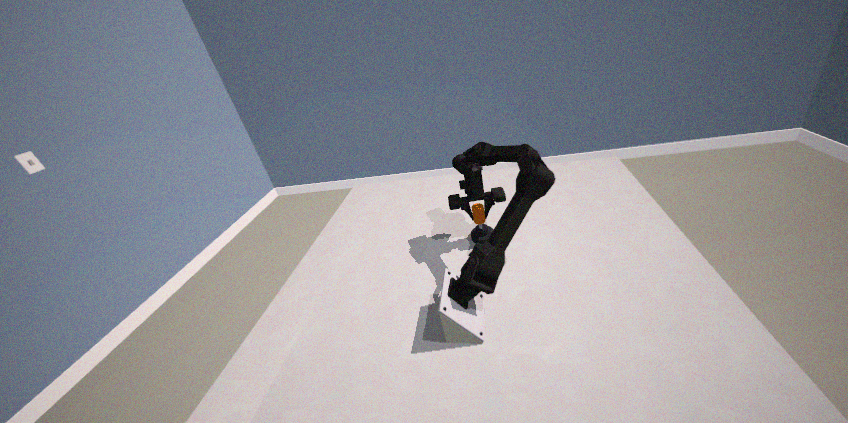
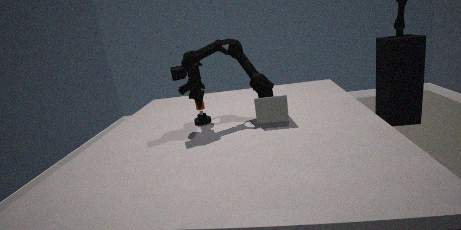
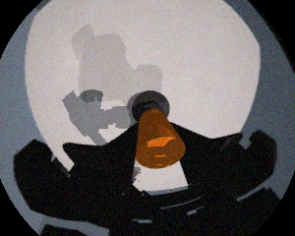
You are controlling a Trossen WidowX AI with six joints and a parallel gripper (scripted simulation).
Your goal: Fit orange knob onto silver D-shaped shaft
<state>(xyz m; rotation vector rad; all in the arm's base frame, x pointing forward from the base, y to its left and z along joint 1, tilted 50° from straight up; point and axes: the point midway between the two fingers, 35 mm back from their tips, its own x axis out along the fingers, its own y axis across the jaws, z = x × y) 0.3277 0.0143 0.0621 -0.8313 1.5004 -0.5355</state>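
The round pedestal is 5 cm below my gripper tip. From my gripper tip the other things lie so: orange knob 3 cm above.
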